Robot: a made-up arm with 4 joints.
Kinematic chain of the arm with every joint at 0, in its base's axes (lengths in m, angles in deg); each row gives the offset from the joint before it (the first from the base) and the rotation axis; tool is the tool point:
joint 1: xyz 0 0 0.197 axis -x
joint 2: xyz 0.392 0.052 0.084 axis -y
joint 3: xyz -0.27 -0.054 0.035 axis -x
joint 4: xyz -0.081 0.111 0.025 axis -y
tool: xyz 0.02 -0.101 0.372
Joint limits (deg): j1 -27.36..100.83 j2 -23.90..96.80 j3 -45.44..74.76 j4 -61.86..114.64
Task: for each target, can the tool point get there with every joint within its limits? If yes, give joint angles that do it. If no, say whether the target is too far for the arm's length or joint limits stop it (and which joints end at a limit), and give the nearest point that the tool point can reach.
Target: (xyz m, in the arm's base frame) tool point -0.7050 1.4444 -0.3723
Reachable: no: too far | nearest point -0.1029 0.5632 0.0121 | short by 1.134 m
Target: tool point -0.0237 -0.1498 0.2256
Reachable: yes | joints 9.65 72.08 -25.70 -20.02
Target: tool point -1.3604 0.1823 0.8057
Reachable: no: too far | nearest point -0.3031 0.0869 0.4870 | short by 1.108 m
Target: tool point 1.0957 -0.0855 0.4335
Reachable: no: joint limits stop it (at a limit: joint 2, joint 4) | nearest point 0.4680 -0.0982 0.4687 | short by 0.629 m
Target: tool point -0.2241 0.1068 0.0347
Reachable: yes | joints 89.70 34.08 25.09 26.32
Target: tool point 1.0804 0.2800 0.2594
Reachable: no: joint limits stop it (at a limit: joint 2, joint 4) | nearest point 0.4680 0.2820 0.2598 | short by 0.612 m
